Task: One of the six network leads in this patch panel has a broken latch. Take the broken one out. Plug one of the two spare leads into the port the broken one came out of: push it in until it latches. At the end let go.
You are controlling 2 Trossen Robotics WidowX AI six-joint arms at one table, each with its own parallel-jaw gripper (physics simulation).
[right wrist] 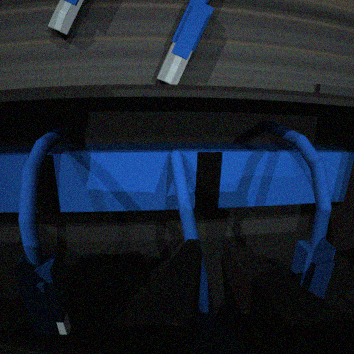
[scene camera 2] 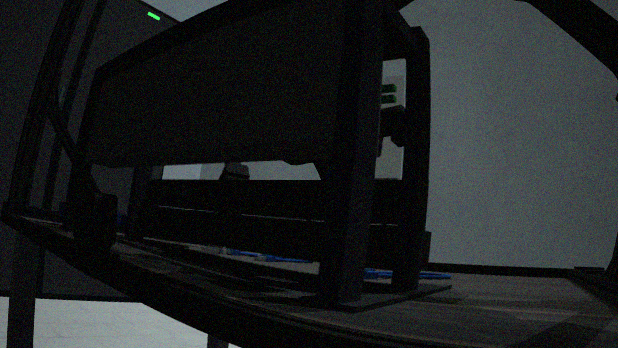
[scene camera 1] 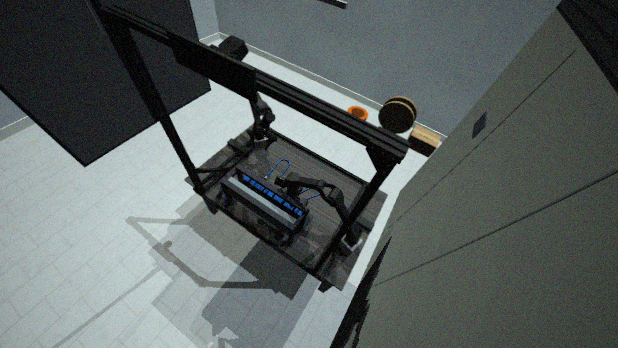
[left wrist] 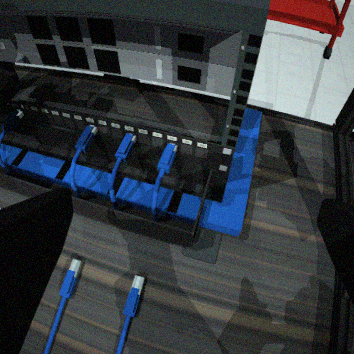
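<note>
The patch panel stands at the front of the table, with blue leads plugged into its row of ports. In the left wrist view three plugged leads show side by side. My right gripper reaches in behind the panel and is shut on the plug of the middle lead; its neighbours curve down on either side. Two spare leads lie flat on the table. My left gripper is open and empty, up above the table's back left.
A blue cable tray runs along behind the panel. A black gantry frame spans the dark wooden table. Scene camera 2 is very dark; blue leads show on the table there. A red cart stands beyond.
</note>
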